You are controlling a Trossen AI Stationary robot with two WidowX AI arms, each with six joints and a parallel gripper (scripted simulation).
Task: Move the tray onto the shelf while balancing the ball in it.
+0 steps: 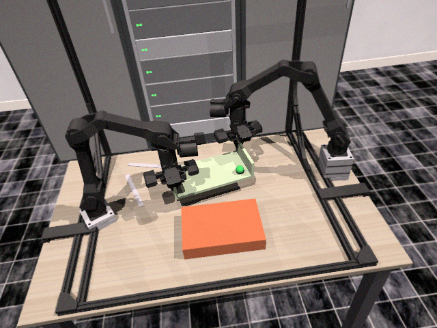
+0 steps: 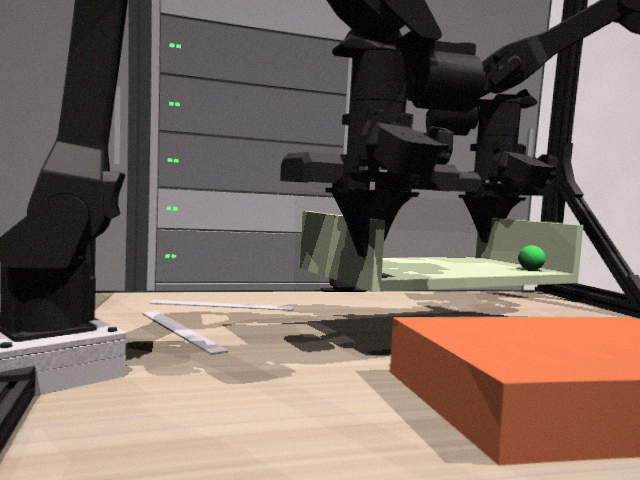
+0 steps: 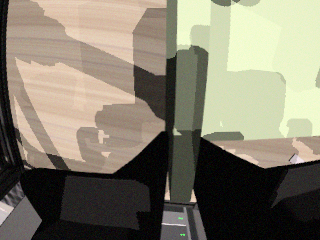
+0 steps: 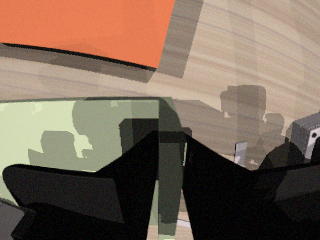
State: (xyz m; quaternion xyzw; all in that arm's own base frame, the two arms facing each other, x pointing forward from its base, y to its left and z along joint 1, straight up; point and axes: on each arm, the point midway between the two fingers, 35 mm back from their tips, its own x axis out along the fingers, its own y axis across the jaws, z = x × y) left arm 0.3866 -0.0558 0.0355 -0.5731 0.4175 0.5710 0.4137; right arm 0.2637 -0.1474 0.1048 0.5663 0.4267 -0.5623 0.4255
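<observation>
Right now the green ball is 12 cm ahead of my left hand, 4 cm below it and 3 cm to the right of it. Round my left hand: shelf 31 cm ahead, 15 cm to the right, 10 cm below; pale green tray 14 cm to the right, 8 cm ahead, 5 cm below.
</observation>
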